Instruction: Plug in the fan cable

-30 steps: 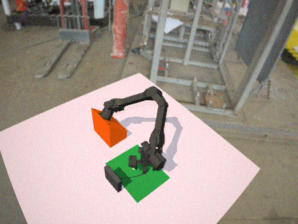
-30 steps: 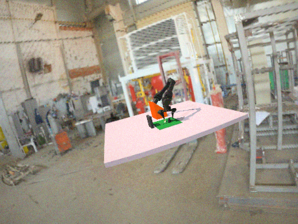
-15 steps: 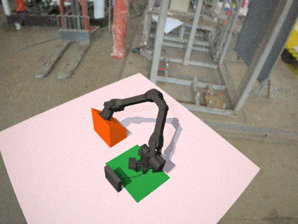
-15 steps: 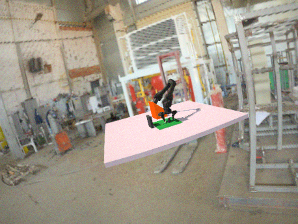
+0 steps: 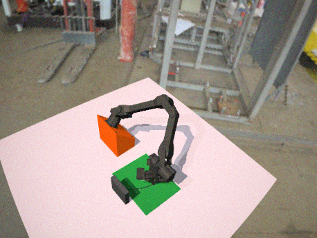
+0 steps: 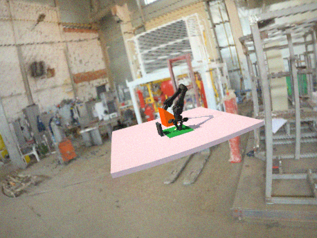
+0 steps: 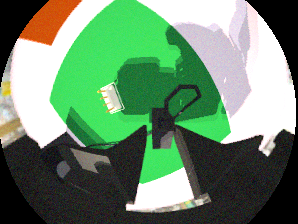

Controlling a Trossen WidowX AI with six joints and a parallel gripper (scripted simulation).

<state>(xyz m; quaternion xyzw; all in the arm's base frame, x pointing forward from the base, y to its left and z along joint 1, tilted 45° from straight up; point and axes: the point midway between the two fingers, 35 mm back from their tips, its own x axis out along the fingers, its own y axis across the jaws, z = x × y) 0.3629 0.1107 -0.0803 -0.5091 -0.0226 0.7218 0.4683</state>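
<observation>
Right now the green board is 30 mm behind my gripper tip, 20 mm to the right of it and 30 mm below it. Round my gripper tip: black fan (50 mm behind, 170 mm to the right, 40 mm above); dark plug (10 mm behind, 10 mm above); four-pin fan header (70 mm behind, 20 mm to the right, 20 mm below).
</observation>
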